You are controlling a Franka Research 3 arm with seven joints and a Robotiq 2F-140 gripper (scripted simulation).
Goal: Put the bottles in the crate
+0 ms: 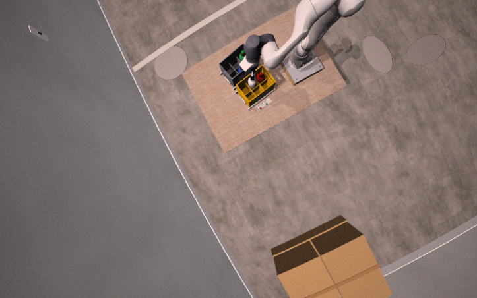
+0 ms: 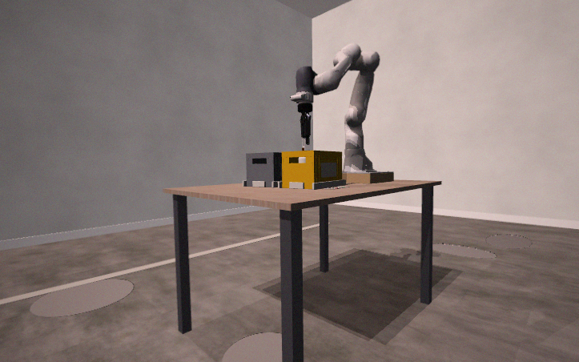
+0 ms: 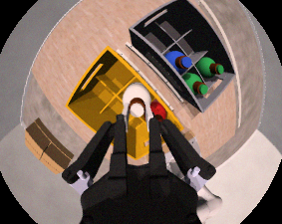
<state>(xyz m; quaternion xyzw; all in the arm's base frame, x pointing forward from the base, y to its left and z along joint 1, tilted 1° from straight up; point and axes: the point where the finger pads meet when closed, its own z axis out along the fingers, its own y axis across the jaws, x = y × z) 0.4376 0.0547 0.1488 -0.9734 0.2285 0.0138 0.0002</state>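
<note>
Now: the white bottle 8 cm below my hand. The rest, counted from my hand: blue bottle: 4 cm ahead, 15 cm to the right, 13 cm below; then yellow crate: 1 cm behind, 4 cm to the left, 13 cm below; then red bottle: 8 cm behind, 2 cm to the right, 13 cm below.
</note>
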